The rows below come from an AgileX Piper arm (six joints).
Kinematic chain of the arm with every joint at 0, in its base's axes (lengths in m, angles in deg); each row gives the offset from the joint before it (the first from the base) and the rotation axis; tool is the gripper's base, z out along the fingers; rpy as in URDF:
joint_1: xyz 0 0 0.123 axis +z
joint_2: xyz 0 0 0 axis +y
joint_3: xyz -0.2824 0 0.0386 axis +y
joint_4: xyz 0.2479 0 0.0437 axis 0.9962 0 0.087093
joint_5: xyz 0 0 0 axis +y
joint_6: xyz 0.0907 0 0.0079 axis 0.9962 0 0.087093
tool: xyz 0 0 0 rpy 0 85.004 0
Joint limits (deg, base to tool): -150..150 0..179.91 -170..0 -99.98..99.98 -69.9..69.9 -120..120
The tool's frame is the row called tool.
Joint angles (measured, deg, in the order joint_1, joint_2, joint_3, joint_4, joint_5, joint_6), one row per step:
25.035 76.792 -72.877 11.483 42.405 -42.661
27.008 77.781 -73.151 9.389 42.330 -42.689
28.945 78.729 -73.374 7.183 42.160 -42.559
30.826 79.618 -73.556 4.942 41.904 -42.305
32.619 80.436 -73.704 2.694 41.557 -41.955
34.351 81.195 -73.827 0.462 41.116 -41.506
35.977 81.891 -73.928 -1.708 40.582 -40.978
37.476 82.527 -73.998 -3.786 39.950 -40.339
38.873 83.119 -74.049 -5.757 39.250 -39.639
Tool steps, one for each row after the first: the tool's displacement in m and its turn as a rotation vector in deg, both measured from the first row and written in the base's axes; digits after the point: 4 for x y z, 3 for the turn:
0.0003 0.0089 -0.0039 -2.180 -0.355 1.951
0.0003 0.0177 -0.0077 -4.313 -0.840 3.774
0.0000 0.0262 -0.0114 -6.337 -1.454 5.476
-0.0006 0.0343 -0.0147 -8.226 -2.211 7.043
-0.0015 0.0422 -0.0177 -9.952 -3.094 8.504
-0.0024 0.0496 -0.0203 -11.480 -4.081 9.829
-0.0034 0.0567 -0.0226 -12.766 -5.124 10.977
-0.0045 0.0633 -0.0246 -13.842 -6.196 12.011

